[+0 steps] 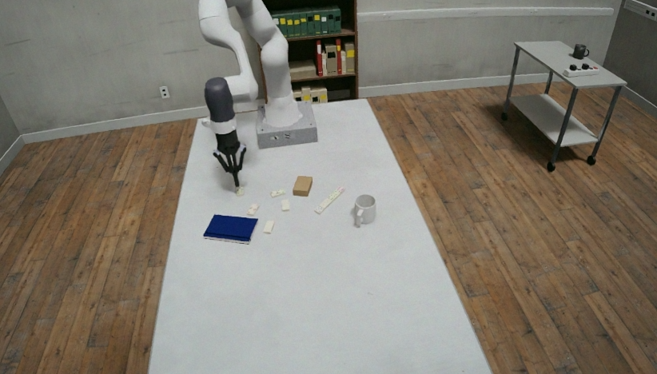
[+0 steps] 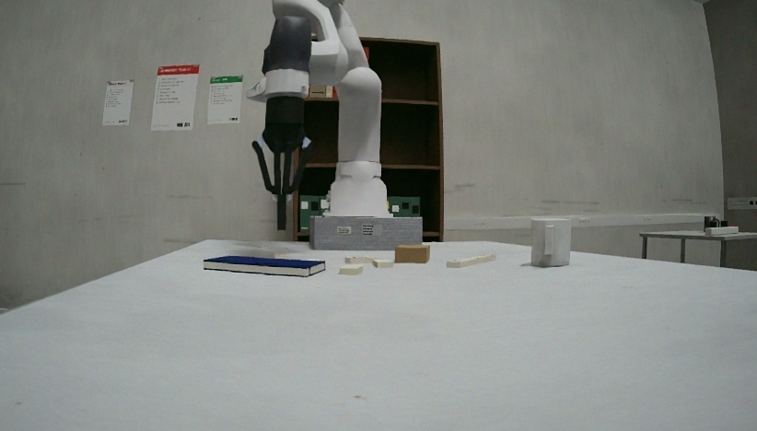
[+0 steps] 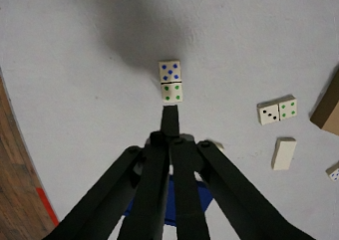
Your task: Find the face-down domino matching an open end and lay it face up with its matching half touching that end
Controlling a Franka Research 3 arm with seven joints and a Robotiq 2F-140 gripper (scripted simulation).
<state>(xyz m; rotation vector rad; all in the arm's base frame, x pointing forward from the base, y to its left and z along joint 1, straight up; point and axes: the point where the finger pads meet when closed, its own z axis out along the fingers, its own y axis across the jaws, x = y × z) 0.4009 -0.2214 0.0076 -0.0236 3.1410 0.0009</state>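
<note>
The domino is 3 cm behind my hand and 9 cm below it. From my hand the other things lie so: blue book: 18 cm ahead, 4 cm to the right, 8 cm below; white mug: 23 cm ahead, 44 cm to the left, 6 cm below; brown block: 2 cm ahead, 25 cm to the left, 8 cm below.
</note>
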